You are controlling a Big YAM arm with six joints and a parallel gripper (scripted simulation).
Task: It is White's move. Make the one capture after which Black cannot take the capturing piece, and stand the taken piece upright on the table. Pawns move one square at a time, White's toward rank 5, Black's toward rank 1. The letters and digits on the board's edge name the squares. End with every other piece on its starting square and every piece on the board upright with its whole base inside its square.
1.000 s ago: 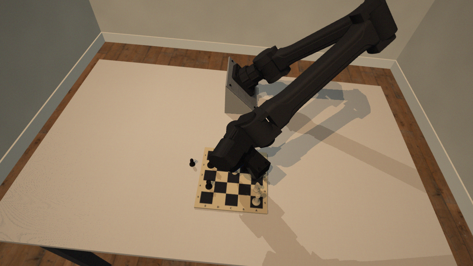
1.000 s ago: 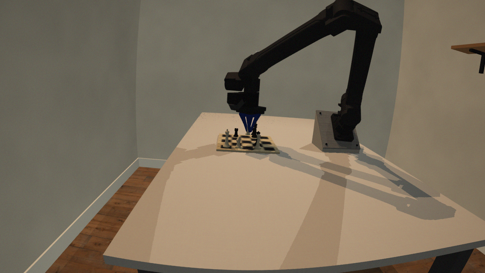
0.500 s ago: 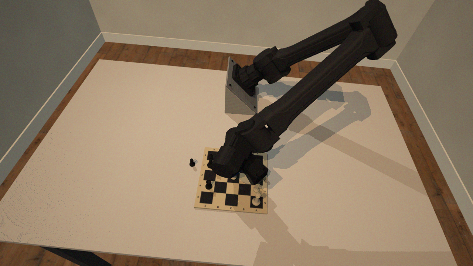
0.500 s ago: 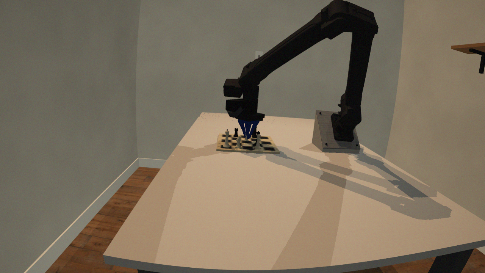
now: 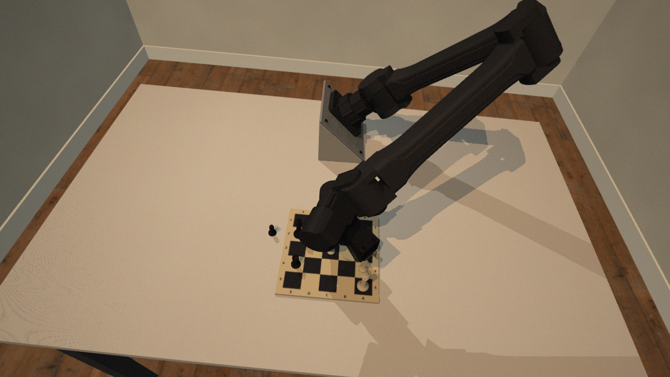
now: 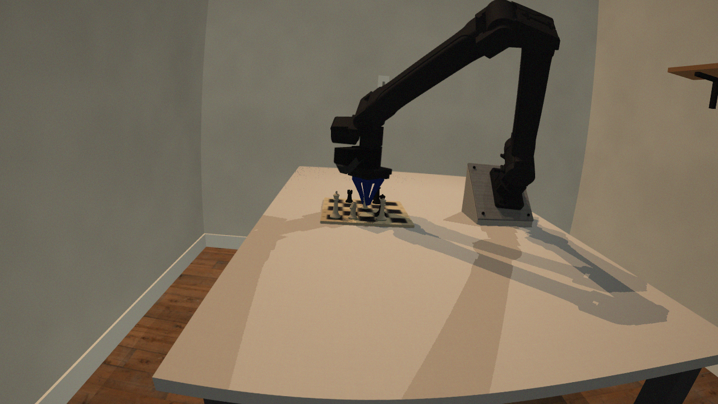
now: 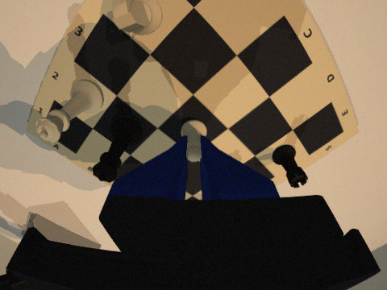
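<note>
The white pawn lies right at my hand. From my hand the other things lie so: white king (80 mm to the left, 80 mm ahead, 10 mm above); chessboard (20 mm below); black king (70 mm to the right, 30 mm behind, 10 mm above).
</note>
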